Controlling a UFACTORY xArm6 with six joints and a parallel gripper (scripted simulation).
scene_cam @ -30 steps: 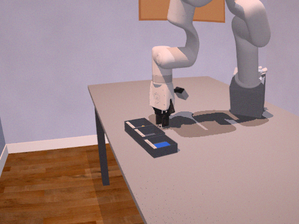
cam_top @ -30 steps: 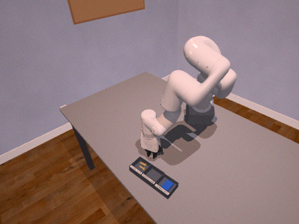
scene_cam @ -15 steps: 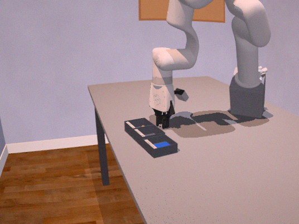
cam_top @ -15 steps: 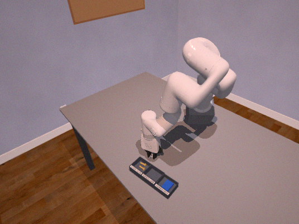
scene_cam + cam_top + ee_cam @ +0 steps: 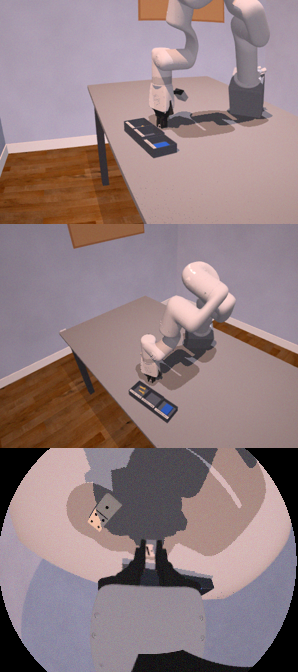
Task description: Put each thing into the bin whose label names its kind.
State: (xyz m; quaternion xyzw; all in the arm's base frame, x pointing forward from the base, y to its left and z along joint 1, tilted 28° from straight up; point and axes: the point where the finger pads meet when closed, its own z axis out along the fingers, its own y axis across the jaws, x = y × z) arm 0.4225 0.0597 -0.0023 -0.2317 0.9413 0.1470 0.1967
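Right now the blue block is 20 cm to the left of my hand, 4 cm ahead of it and 1 cm below it. From my hand the other things lie so: cream domino: 9 cm to the right, 2 cm below, 1 cm behind.
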